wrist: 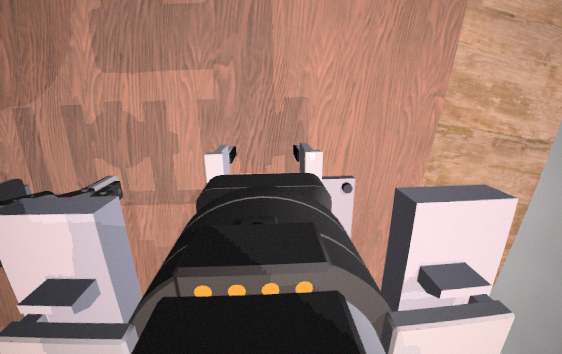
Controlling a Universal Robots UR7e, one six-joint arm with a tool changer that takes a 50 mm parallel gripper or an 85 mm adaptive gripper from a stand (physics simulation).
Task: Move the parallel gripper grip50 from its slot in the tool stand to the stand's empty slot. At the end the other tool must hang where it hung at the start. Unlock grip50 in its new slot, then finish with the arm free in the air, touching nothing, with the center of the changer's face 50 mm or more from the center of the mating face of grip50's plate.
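Places are measured from the arm's base along level axes (x ahead, y left, z up), in metres.
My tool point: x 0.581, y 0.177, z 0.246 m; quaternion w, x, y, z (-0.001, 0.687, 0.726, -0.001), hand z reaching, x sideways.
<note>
Ahead of a thing's pixels: the offset from my tool point to its top centre. "*": to the spot under its first point. Level surfaces: height alone.
The parallel gripper grip50 [264, 151] is on the arm and points away from the camera. Its two pale fingers with dark pads stand apart, with wood surface visible between them. Its black body @[* 0.046 m back, 0.002 m right, 0.008 m down] [260, 245] lies between two pale blocks of the tool stand, the left block @[* 0.032 m back, 0.055 m right, 0.027 m down] [55, 245] and the right block @[* 0.040 m back, 0.053 m left, 0.027 m down] [465, 225], with a visible gap on each side. Pale side pieces of its plate @[* 0.021 m back, 0.043 m left, 0.012 m down] [450, 327] show at the lower corners, close to the blocks' small ledges. The other tool @[* 0.002 m ahead, 0.124 m right, 0.160 m down] [107, 189] shows in part as black linkage behind the left block. The changer's lock is hidden.
A pale plate with a dark bolt @[* 0.072 m ahead, 0.107 m left, 0.297 m down] [341, 207] shows beyond the body, right of the fingers. The reddish wood table top @[0.309 m down] [350, 75] ends at an edge on the right, with a lighter wood floor [500, 100] and a grey surface [537, 250] beyond.
</note>
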